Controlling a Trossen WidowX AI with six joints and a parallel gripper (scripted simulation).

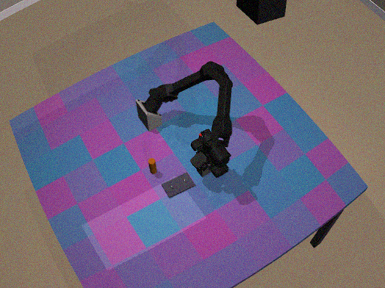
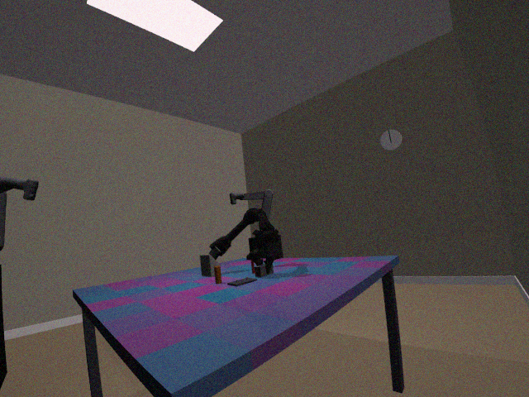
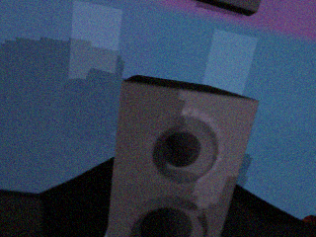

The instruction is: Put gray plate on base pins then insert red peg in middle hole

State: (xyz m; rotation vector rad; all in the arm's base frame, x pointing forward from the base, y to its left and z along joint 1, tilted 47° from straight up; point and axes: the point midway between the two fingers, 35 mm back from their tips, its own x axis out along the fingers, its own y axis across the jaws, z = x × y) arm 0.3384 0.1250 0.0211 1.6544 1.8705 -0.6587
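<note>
Right now my gripper tip is 150 mm to the left of the dark base and 10 mm short of it. Also, from my gripper tip: red peg: 120 mm behind, 30 mm to the left, 30 mm above; then orange cylinder: 210 mm to the right, 100 mm behind, 30 mm above; then gray plate: 30 mm above.
</note>
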